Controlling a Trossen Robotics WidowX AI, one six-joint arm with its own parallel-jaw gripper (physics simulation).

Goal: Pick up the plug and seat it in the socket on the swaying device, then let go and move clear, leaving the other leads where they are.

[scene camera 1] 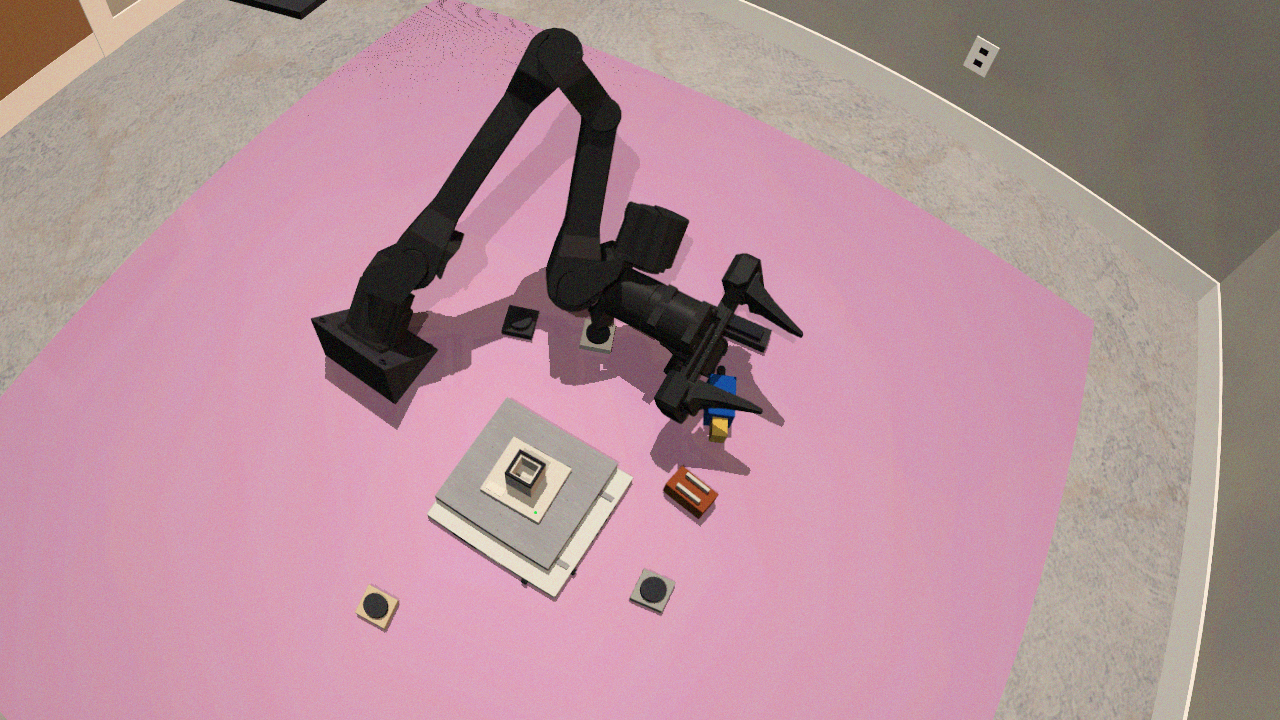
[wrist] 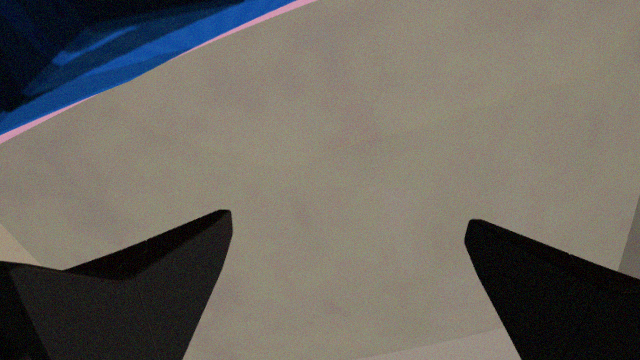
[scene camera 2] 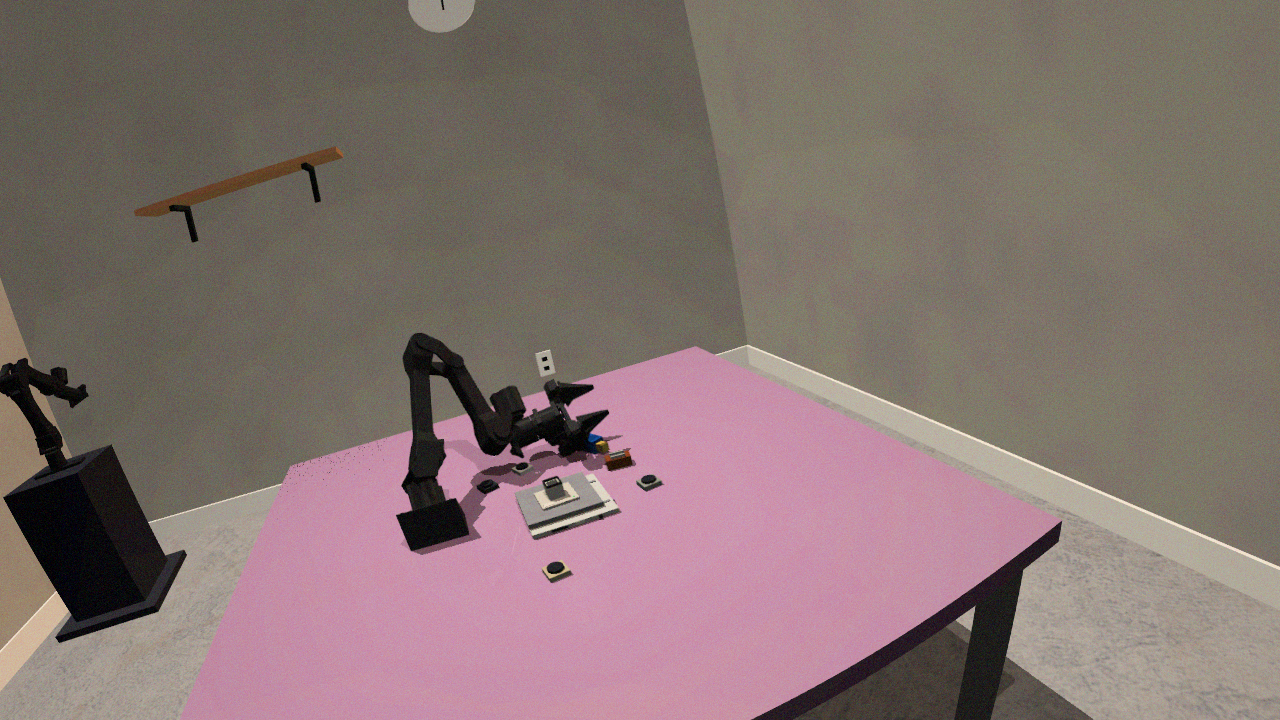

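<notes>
The plug, a blue block with a yellow end (scene camera 1: 722, 385) (scene camera 2: 594, 440), lies on the pink table under the gripper in both scene views. Part of its blue body (wrist: 200, 39) fills the upper left of the wrist view, off to one side and not between the fingers. My gripper (scene camera 1: 781, 373) (scene camera 2: 600, 400) (wrist: 351, 226) is open and empty, pointing outward above the plug; one finger crosses in front of it in scene camera 1. The socket, a dark-rimmed square box (scene camera 1: 528, 487) (scene camera 2: 554, 491), stands upright on the device's grey platform (scene camera 1: 590, 465) (scene camera 2: 537, 516), which sits offset on a white base.
An orange block with two pale bars (scene camera 1: 690, 492) (scene camera 2: 617, 460) lies between plug and device. A dark bar (scene camera 1: 753, 334) lies partly behind the gripper. Square pads with black discs (scene camera 1: 652, 590) (scene camera 1: 376, 607) (scene camera 1: 597, 334) and a black pad (scene camera 1: 520, 322) surround the device.
</notes>
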